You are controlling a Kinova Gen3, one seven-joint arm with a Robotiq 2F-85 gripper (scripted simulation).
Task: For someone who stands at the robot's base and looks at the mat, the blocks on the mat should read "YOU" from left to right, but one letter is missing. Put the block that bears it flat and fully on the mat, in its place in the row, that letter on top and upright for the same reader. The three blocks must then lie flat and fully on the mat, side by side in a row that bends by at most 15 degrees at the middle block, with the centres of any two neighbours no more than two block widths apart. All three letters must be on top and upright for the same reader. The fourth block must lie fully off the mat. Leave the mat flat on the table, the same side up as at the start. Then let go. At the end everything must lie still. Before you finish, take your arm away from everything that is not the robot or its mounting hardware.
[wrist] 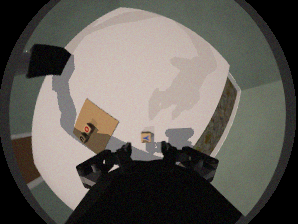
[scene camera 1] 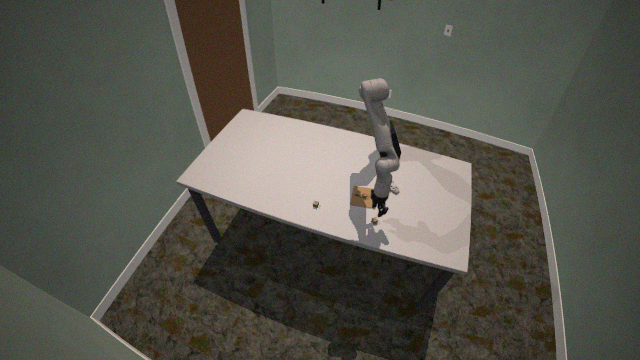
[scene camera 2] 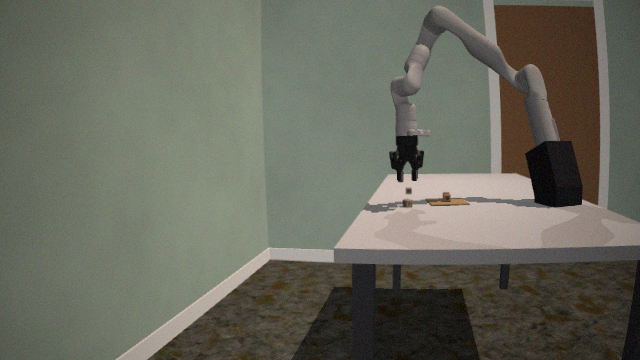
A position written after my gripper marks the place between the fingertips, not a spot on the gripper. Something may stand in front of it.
Observation:
I see my gripper [scene camera 2: 407,181] and a tan mat [wrist: 104,124].
My gripper is seen too in the wrist view [wrist: 146,146].

